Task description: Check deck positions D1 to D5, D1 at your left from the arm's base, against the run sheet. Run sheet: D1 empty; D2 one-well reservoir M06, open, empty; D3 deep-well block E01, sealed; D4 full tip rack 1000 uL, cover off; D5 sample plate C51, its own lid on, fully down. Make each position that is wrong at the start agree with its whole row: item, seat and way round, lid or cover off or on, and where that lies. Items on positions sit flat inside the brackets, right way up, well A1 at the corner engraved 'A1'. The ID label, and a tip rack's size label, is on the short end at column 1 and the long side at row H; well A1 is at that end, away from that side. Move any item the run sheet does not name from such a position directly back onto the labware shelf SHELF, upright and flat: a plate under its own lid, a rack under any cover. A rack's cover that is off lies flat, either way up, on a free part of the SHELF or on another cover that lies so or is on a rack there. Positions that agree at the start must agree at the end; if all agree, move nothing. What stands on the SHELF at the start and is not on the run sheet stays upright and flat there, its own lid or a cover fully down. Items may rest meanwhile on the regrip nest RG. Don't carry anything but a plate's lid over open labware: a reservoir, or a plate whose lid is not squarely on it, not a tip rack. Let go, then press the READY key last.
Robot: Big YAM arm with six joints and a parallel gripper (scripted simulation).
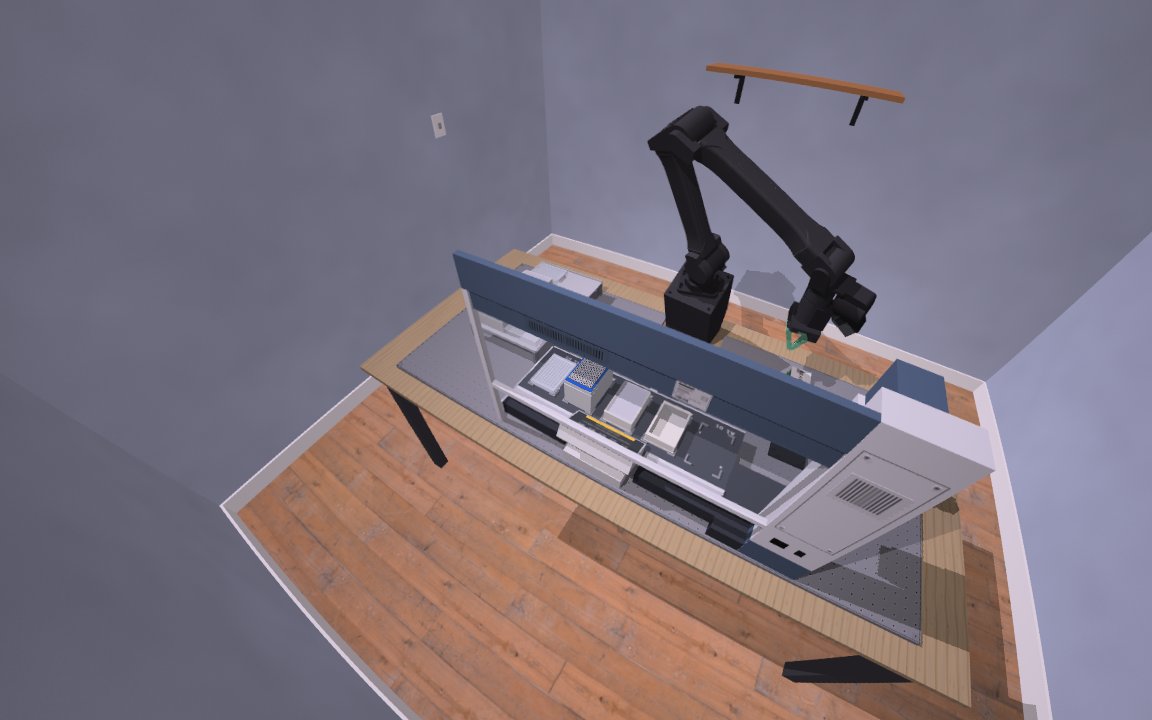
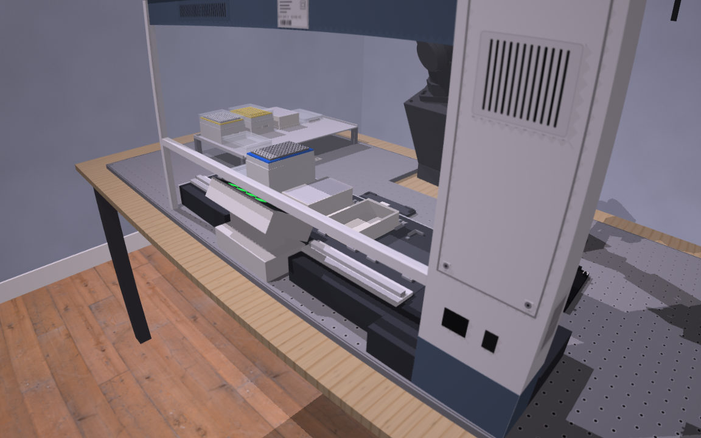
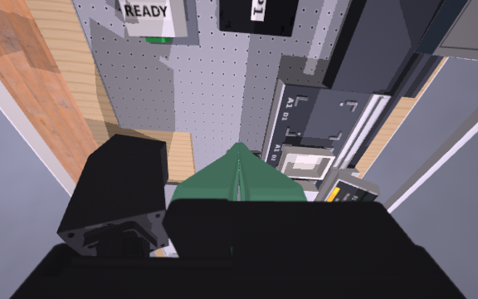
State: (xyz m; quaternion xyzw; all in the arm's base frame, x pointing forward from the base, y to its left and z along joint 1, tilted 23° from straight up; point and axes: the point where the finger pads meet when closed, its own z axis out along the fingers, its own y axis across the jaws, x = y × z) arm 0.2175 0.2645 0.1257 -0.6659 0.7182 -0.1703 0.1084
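Right now my hand is 22 cm above the green ready key, 13 cm past it and 8 cm to the right of it. From my hand the other things lie so: black pad marked LP1 (30 cm below, 12 cm to the left, 5 cm ahead); side tower (38 cm ahead, 8 cm to the left, 3 cm below); regrip nest RG (30 cm below, 29 cm to the right, 2 cm behind).
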